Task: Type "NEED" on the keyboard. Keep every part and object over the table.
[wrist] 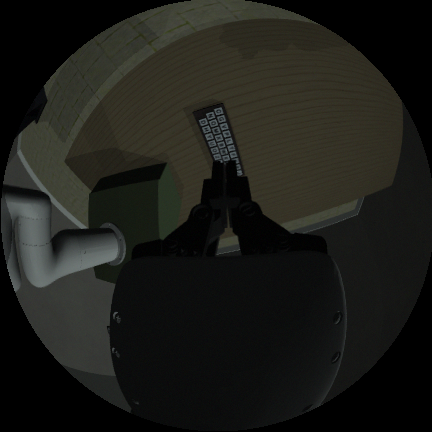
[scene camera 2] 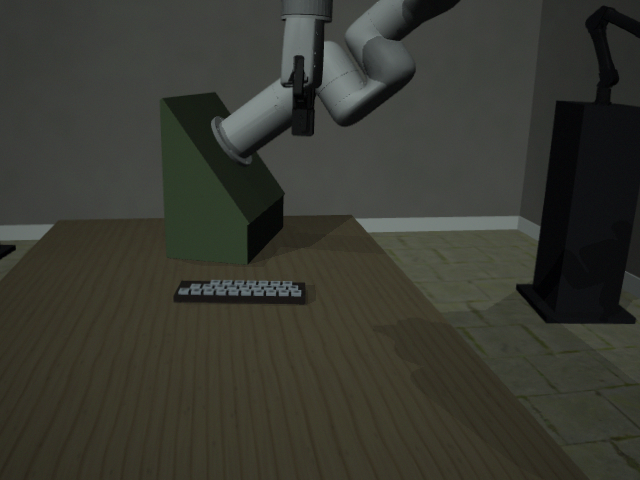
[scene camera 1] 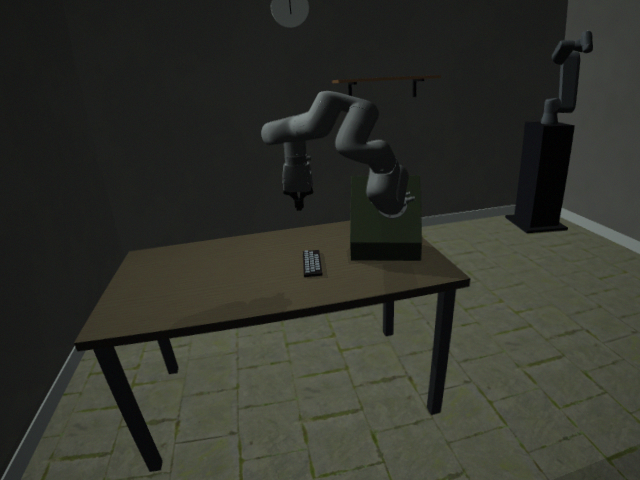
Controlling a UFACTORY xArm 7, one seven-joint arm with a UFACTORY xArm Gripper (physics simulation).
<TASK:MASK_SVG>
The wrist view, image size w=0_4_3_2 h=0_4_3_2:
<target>my gripper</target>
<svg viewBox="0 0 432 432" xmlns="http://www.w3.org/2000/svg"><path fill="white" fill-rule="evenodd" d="M235 159L225 162L225 175L223 162L220 162L220 160L212 161L211 178L203 179L200 203L191 208L187 220L162 240L160 238L136 244L131 251L131 260L124 263L117 276L110 306L110 353L120 390L133 412L139 417L169 426L204 431L231 431L266 426L298 416L319 406L330 389L339 368L346 334L346 303L340 272L334 259L327 254L326 241L319 235L298 232L290 233L262 214L258 203L251 200L247 176L237 176ZM228 212L229 227L232 227L232 232L238 237L241 255L216 256L219 235L227 227Z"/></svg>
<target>dark keyboard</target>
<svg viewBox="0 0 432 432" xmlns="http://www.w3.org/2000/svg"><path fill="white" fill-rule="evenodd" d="M193 111L193 116L212 160L223 162L225 175L225 162L235 159L237 176L244 175L236 141L223 102Z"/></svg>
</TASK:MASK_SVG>
